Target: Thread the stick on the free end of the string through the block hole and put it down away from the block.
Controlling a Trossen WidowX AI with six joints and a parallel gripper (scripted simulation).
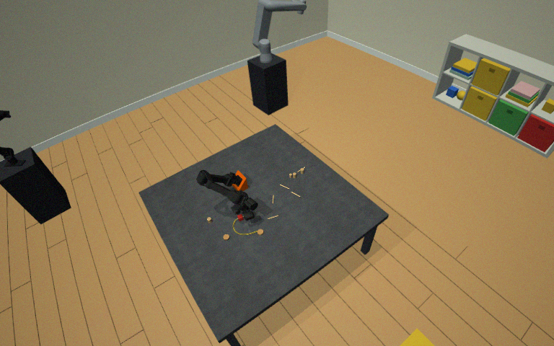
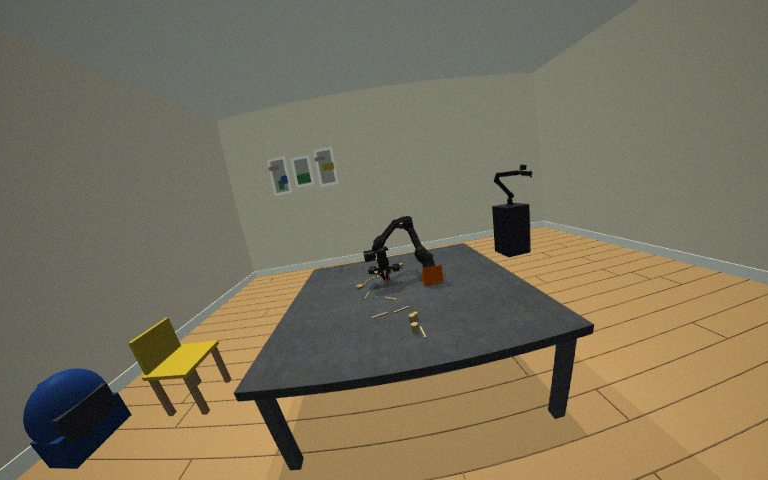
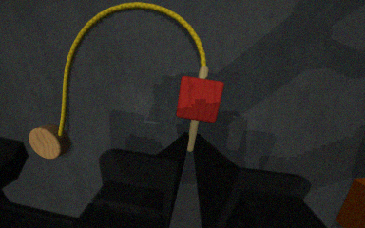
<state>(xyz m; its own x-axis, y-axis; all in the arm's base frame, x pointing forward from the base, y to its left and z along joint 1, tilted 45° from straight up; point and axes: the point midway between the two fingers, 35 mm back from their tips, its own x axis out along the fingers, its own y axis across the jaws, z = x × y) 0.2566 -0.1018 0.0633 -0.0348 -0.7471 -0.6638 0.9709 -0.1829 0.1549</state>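
Now: the red block 40 mm to the right of my gripper tip, 10 mm behind it and 10 mm above it. The rest, counted from my gripper tip: round wooden button (170 mm ahead); then thin wooden stick (40 mm to the right, 10 mm behind, 10 mm above).
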